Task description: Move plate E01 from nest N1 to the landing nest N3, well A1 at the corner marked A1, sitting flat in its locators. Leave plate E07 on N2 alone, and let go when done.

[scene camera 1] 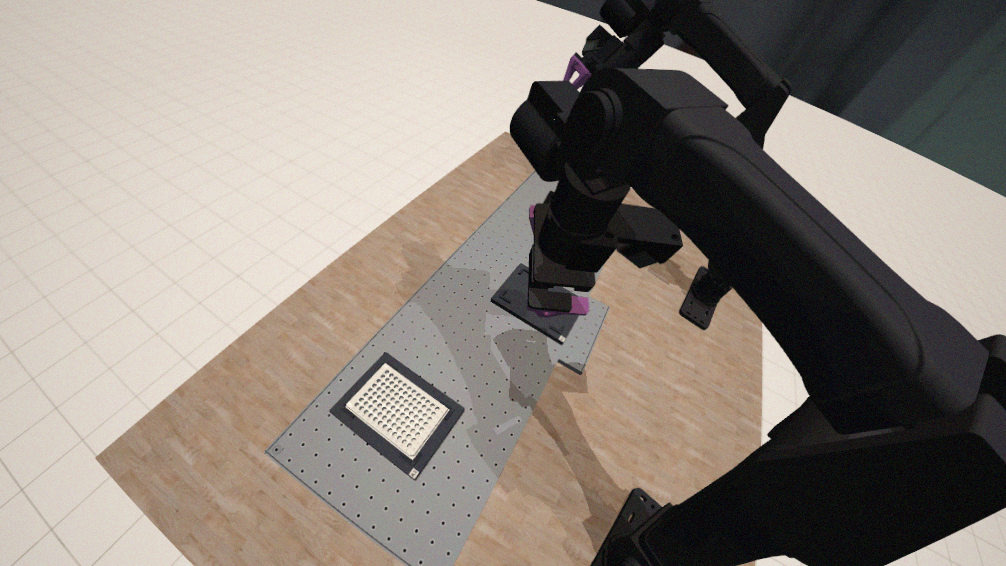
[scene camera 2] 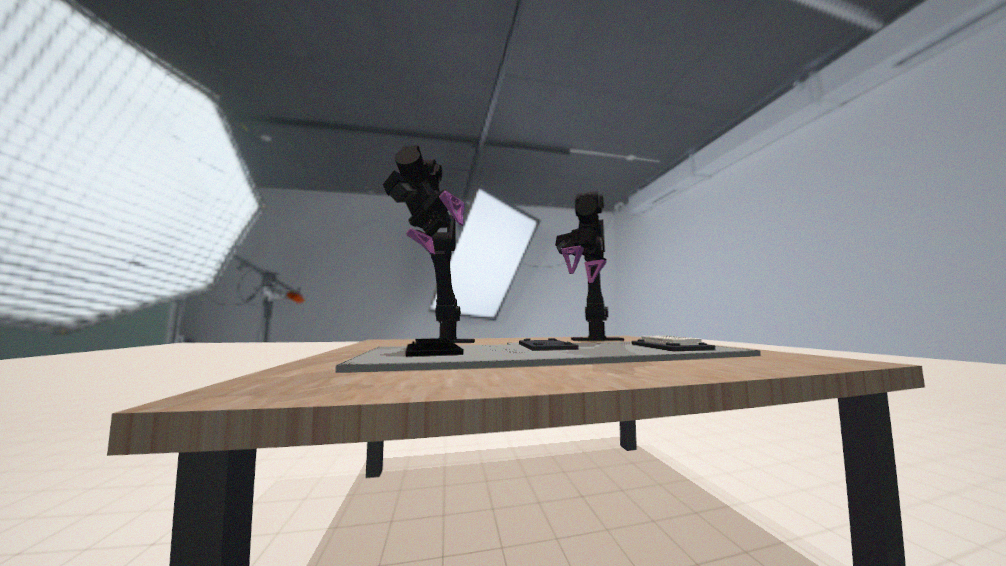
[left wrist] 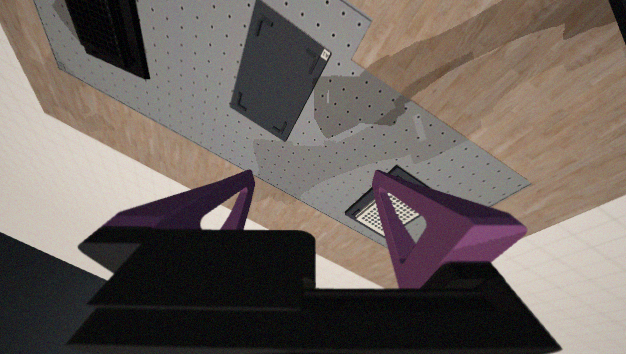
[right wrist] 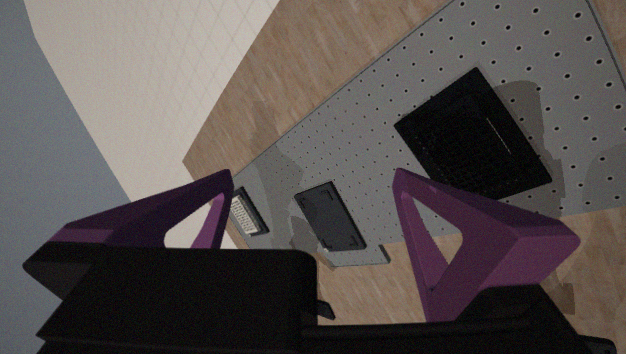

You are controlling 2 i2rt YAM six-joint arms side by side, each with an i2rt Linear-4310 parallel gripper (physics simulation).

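A white many-welled plate (scene camera 1: 397,408) (scene camera 2: 668,339) (right wrist: 243,215) lies in a dark nest (scene camera 1: 435,437) (left wrist: 400,172), lower left in scene camera 1. A bare dark nest (scene camera 1: 517,295) (scene camera 2: 548,344) (left wrist: 280,70) (right wrist: 330,217) with corner locators lies in the middle. A black plate (scene camera 2: 434,344) (left wrist: 107,35) (right wrist: 460,145) sits on a third nest, hidden in scene camera 1. The plate and nest names are not legible. My left gripper (scene camera 1: 556,260) (scene camera 2: 582,276) (left wrist: 313,176) is open and empty, high above the board. My right gripper (scene camera 2: 446,237) (right wrist: 313,177) is open and empty, higher up.
The nests stand on a grey perforated board (scene camera 1: 351,485) (left wrist: 200,75) (right wrist: 350,120) on the wooden table (scene camera 1: 232,401) (scene camera 2: 492,422). In scene camera 1 the left arm (scene camera 1: 809,246) crosses in front of the right arm and part of the board.
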